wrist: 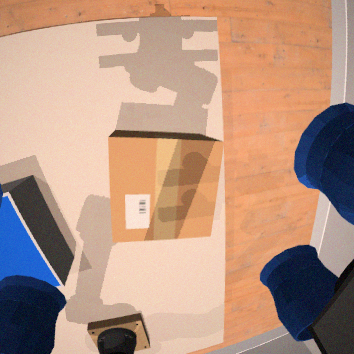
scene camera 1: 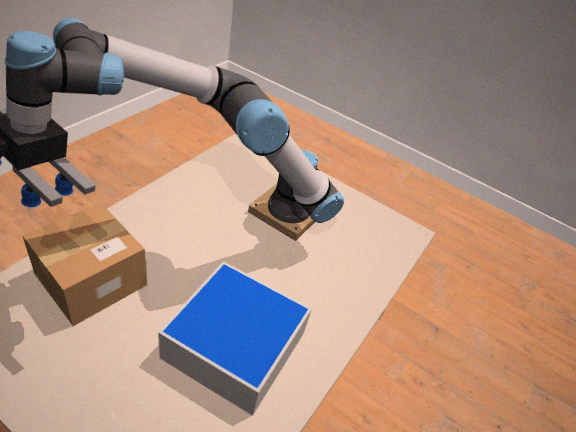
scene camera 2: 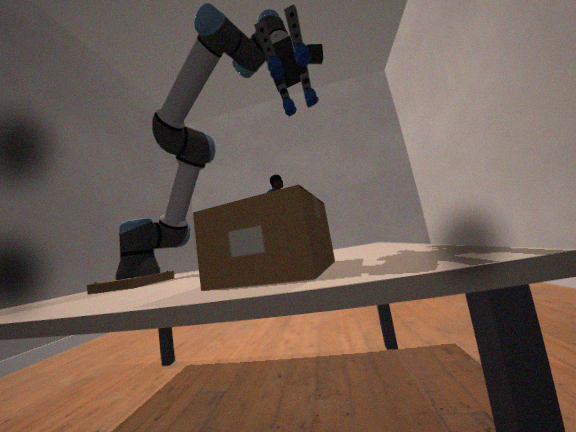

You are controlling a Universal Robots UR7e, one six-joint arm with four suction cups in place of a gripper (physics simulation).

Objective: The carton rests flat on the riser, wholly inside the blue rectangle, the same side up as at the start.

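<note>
The brown carton (scene camera 1: 75, 272) (scene camera 2: 280, 250) (wrist: 132, 170) sits flat on the pale table top, with its tape strip and barcode label upward. It stands beside the grey riser (scene camera 1: 210, 367) (wrist: 42, 220) and apart from it. The blue rectangle (scene camera 1: 240, 325) (wrist: 15, 245) covers the riser's top and bears nothing; the riser does not show in scene camera 2. My gripper (scene camera 1: 47, 190) (scene camera 2: 294, 80) is open, with its blue suction cups empty. It hangs well above the carton and touches nothing. In scene camera 1 the left frame edge cuts it off.
The arm's wooden base plate (scene camera 1: 272, 220) (scene camera 2: 130, 284) (wrist: 137, 325) stands on the table (scene camera 1: 370, 280) (scene camera 2: 150, 312) (wrist: 50, 90) behind the carton and riser. The carton is near one table edge in the wrist view. A dark head (scene camera 2: 276, 181) shows behind the carton in scene camera 2.
</note>
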